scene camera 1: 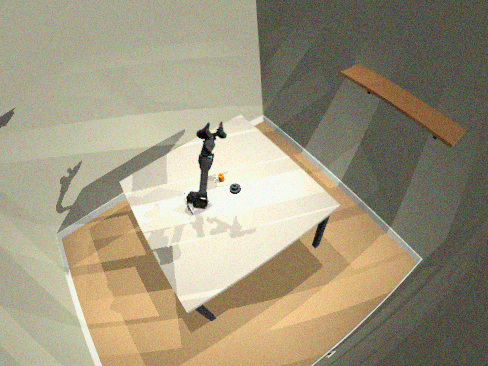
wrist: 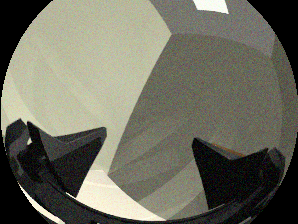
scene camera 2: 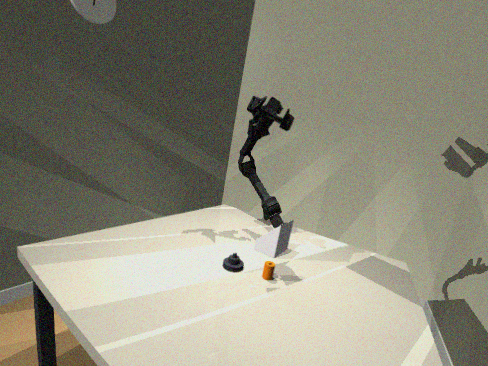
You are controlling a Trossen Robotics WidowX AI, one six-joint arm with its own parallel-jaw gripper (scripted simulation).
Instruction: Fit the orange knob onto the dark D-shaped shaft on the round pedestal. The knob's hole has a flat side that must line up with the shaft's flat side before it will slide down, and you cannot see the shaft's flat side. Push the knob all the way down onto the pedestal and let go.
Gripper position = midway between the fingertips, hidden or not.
Note:
My gripper (scene camera 2: 277,103) is open and holds nothing.
My gripper also shows in the wrist view (wrist: 150,138).

